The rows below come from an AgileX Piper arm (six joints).
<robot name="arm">
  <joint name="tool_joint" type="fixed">
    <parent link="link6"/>
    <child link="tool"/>
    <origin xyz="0 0 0" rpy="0 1.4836 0"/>
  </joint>
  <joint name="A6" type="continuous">
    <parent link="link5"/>
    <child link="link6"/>
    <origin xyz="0.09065 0 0.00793"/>
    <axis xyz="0.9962 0 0.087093"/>
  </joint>
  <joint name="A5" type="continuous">
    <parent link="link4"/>
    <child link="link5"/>
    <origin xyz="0 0 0"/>
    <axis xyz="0 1 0"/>
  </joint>
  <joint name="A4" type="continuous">
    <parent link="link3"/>
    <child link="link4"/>
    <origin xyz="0.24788 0 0.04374"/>
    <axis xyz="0.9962 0 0.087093"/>
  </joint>
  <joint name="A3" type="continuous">
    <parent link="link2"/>
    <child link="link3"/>
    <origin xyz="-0.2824 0 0.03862"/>
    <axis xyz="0 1 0"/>
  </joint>
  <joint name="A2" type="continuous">
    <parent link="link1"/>
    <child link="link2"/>
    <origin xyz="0 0 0"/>
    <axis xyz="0 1 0"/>
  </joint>
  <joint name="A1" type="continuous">
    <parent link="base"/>
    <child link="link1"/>
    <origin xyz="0 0 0.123"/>
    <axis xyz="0 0 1"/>
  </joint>
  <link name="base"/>
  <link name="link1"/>
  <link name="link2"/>
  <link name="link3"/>
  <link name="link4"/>
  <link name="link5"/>
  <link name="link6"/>
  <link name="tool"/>
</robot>
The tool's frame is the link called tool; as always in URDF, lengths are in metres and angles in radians. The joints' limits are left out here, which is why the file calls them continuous.
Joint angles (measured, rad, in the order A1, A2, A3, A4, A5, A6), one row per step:
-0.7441 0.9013 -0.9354 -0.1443 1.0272 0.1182
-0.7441 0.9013 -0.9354 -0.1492 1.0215 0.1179
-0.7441 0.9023 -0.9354 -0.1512 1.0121 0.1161
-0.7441 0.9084 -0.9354 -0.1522 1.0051 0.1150
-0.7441 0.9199 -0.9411 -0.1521 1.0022 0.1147
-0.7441 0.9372 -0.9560 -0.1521 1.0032 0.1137
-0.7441 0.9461 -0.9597 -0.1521 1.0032 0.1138
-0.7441 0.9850 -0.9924 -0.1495 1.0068 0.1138
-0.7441 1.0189 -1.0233 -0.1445 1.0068 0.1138
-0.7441 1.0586 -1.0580 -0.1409 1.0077 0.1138
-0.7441 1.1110 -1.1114 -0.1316 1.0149 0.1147
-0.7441 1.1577 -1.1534 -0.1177 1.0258 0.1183
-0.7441 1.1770 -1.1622 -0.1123 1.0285 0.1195
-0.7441 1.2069 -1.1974 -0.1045 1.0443 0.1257
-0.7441 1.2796 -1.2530 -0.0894 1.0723 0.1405
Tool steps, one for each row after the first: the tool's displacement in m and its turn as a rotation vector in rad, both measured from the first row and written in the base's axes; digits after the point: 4 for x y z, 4 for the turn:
0.0001 -0.0005 0.0004 -0.0076 -0.0006 0.0005
0.0007 -0.0012 0.0008 -0.0155 -0.0044 0.0030
0.0020 -0.0025 0.0002 -0.0172 -0.0036 0.0048
0.0042 -0.0044 0.0002 -0.0153 -0.0014 0.0055
0.0073 -0.0073 0.0018 -0.0134 0.0016 0.0061
0.0088 -0.0087 0.0015 -0.0098 0.0054 0.0061
0.0159 -0.0150 0.0044 -0.0012 0.0107 0.0058
0.0226 -0.0206 0.0075 0.0044 0.0096 0.0063
0.0303 -0.0274 0.0102 0.0111 0.0114 0.0066
0.0407 -0.0361 0.0152 0.0224 0.0091 0.0058
0.0501 -0.0433 0.0170 0.0446 0.0093 0.0028
0.0539 -0.0462 0.0151 0.0579 0.0147 0.0019
0.0596 -0.0508 0.0178 0.0730 0.0140 -0.0041
0.0732 -0.0619 0.0151 0.1199 0.0299 -0.0184

